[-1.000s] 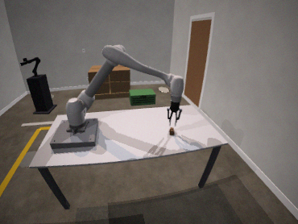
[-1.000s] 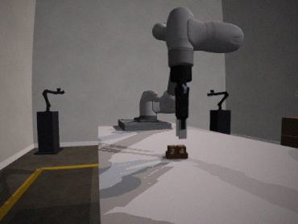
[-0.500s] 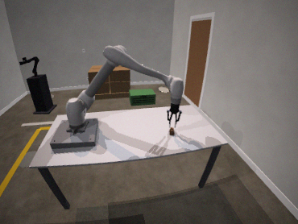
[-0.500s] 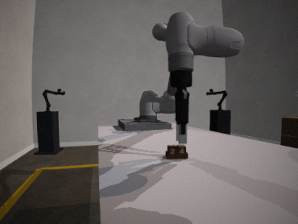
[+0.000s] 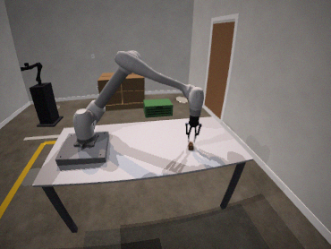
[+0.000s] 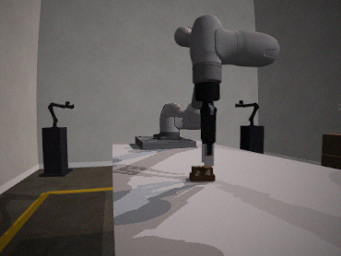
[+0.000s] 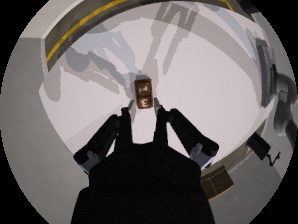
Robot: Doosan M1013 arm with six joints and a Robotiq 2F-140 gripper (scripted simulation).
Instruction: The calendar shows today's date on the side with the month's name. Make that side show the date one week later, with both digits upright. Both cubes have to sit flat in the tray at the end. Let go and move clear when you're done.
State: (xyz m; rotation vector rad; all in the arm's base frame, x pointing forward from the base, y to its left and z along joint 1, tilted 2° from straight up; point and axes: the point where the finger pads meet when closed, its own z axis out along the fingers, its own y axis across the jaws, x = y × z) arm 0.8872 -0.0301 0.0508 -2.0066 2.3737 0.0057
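The brown tray is 2 cm to the right of my hand and 7 cm below it.
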